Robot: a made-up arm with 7 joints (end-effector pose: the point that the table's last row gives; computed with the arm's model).
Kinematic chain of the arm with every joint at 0, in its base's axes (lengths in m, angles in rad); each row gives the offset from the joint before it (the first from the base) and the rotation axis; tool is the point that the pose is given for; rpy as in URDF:
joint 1: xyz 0 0 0.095 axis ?
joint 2: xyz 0 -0.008 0.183 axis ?
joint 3: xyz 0 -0.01 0.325 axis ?
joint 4: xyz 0 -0.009 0.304 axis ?
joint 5: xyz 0 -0.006 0.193 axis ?
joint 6: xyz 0 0 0.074 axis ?
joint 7: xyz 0 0 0.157 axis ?
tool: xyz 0 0 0 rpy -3.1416 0 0
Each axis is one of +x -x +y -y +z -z.
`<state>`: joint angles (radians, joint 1 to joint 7).
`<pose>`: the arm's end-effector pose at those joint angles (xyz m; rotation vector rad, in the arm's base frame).
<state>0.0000 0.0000 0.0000 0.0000 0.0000 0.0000 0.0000</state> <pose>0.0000 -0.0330 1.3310 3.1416 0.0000 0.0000</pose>
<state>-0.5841 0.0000 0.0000 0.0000 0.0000 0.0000 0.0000</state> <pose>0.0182 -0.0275 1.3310 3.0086 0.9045 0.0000</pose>
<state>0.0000 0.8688 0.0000 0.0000 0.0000 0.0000 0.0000</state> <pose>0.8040 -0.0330 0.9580 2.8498 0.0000 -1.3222</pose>
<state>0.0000 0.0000 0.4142 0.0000 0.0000 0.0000 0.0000</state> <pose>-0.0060 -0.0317 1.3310 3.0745 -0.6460 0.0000</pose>
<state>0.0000 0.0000 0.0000 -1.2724 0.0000 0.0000 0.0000</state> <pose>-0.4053 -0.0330 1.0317 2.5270 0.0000 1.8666</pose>
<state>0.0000 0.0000 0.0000 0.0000 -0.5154 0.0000 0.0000</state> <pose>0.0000 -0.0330 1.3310 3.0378 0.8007 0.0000</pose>
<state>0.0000 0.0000 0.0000 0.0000 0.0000 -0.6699 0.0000</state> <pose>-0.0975 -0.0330 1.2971 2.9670 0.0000 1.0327</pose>
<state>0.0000 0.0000 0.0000 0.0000 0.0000 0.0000 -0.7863</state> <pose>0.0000 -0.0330 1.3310 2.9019 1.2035 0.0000</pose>
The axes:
joint 1: -z
joint 2: +y
joint 3: -z
joint 4: +y
joint 5: -z
joint 6: +y
joint 7: -z

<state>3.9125 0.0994 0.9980 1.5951 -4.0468 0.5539 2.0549</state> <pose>0.1228 0.4368 0.9300 -0.2497 -2.1335 1.3970</pose>
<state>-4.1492 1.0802 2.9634 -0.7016 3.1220 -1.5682 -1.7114</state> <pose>-0.4500 -0.7185 0.6744 -2.9398 0.4798 -0.3455</pose>
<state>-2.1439 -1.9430 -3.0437 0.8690 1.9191 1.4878 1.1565</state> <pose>0.2624 -0.7032 -0.1829 -1.7814 -0.0774 -0.9559</pose>
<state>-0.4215 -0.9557 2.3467 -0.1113 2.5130 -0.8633 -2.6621</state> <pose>-0.7104 -0.4235 0.8595 -1.5243 1.2620 0.5120</pose>
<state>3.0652 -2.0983 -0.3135 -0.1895 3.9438 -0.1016 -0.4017</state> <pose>0.8681 0.1310 -0.2984 1.3576 0.1338 -2.6155</pose>
